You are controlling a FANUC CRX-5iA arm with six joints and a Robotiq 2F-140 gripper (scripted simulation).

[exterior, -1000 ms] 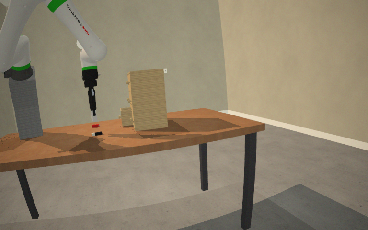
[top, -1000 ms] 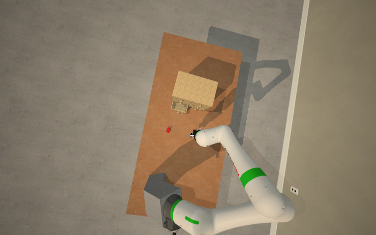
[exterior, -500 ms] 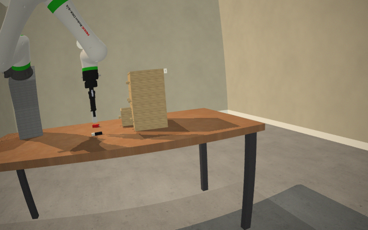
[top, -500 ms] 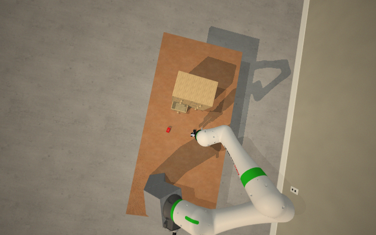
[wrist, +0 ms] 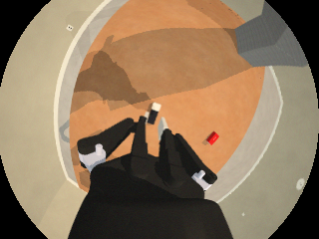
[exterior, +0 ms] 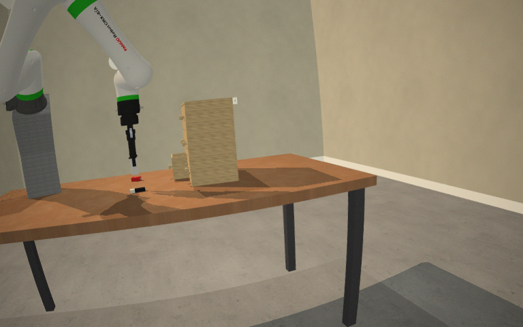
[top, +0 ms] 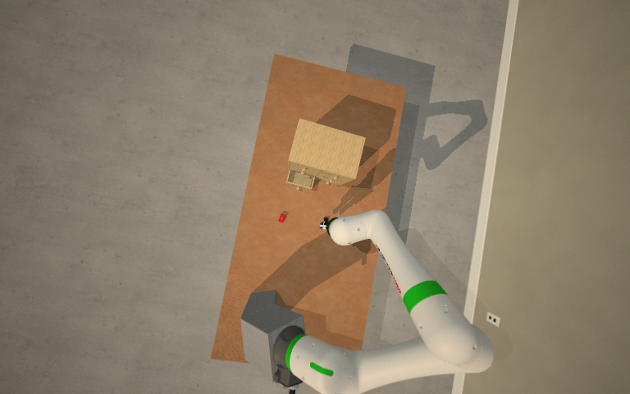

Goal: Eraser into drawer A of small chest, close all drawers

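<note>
Right now the eraser is 10 cm below my hand and 1 cm behind it. The rest, counted from my hand: red block (24 cm to the left, 10 cm below, 1 cm ahead).
</note>
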